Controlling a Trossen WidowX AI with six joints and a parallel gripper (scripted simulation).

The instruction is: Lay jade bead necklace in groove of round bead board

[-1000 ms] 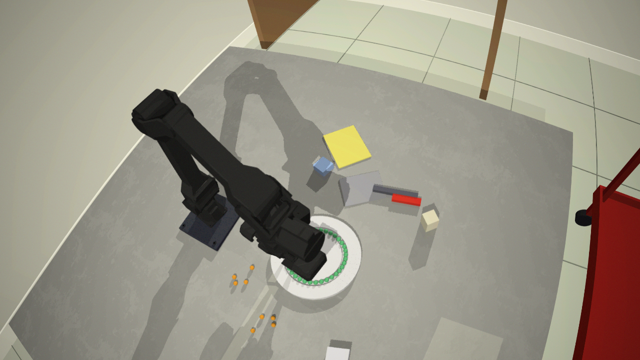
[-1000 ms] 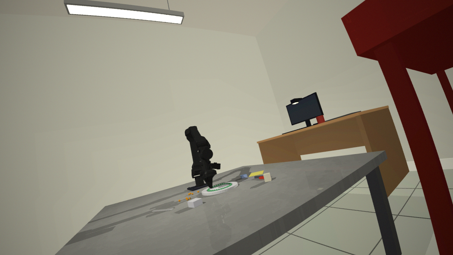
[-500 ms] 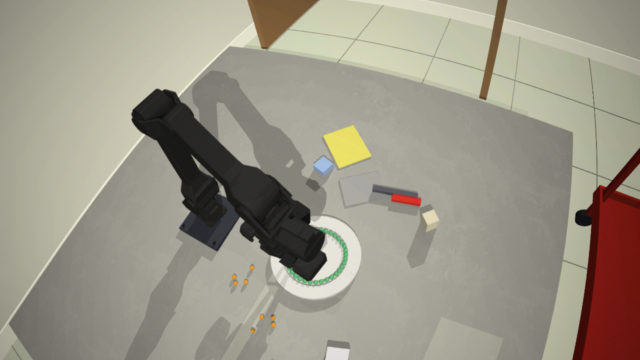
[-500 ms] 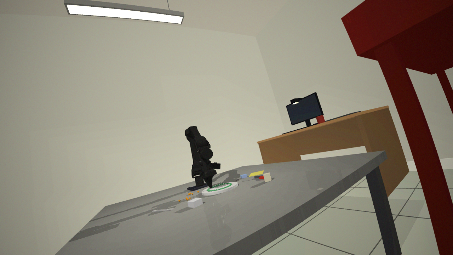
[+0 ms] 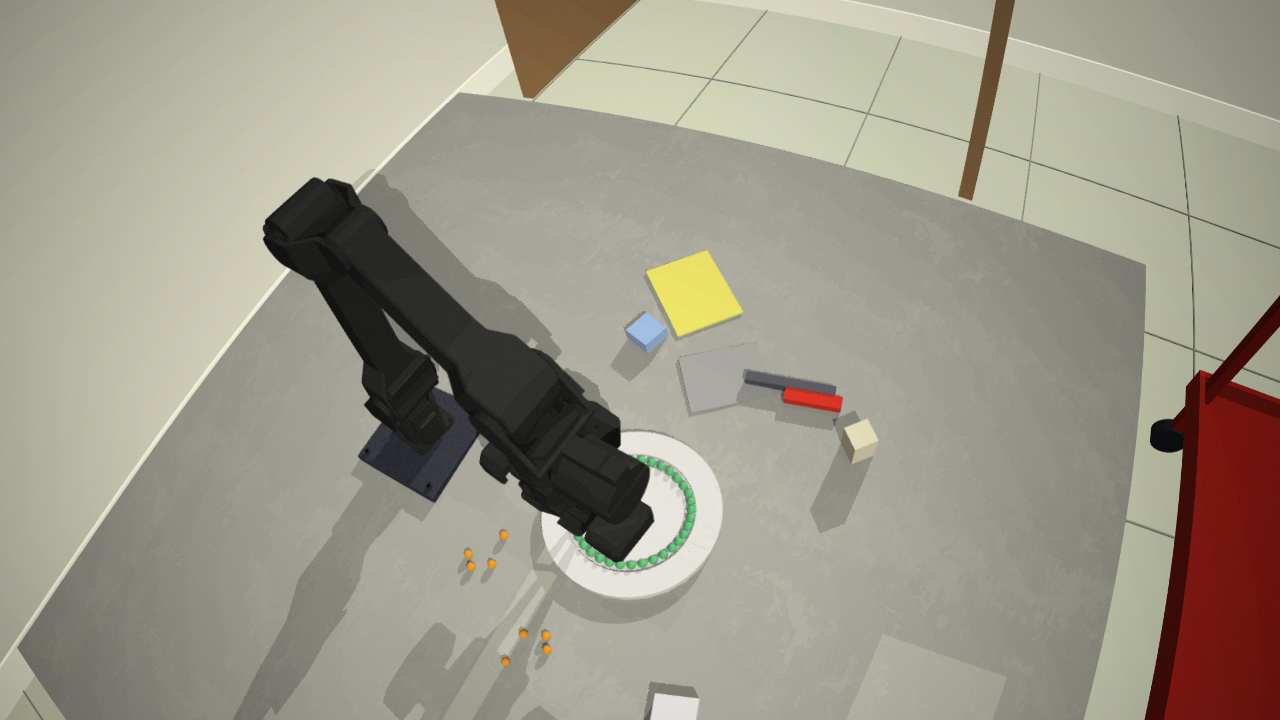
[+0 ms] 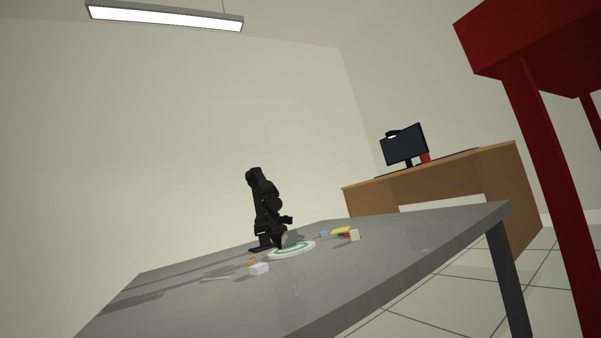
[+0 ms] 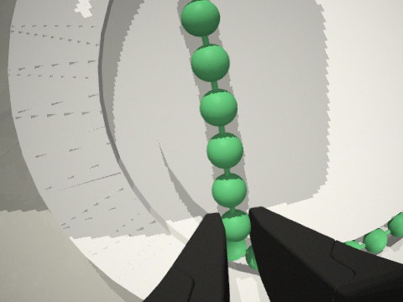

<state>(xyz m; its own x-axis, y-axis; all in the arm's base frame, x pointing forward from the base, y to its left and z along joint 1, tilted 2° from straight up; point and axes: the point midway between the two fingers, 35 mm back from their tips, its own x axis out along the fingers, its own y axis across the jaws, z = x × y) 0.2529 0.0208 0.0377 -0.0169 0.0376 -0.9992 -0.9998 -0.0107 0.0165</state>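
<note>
Now: the inner disc 40 mm to the left of my gripper tip, 40 mm ahead of it and 10 mm below it. Round my gripper tip: blue cube: 240 mm to the left, 100 mm behind, 10 mm below; grey sheet: 250 mm to the left, 20 mm below, 20 mm ahead; bead board: 40 mm to the left, 40 mm ahead, 10 mm below.
</note>
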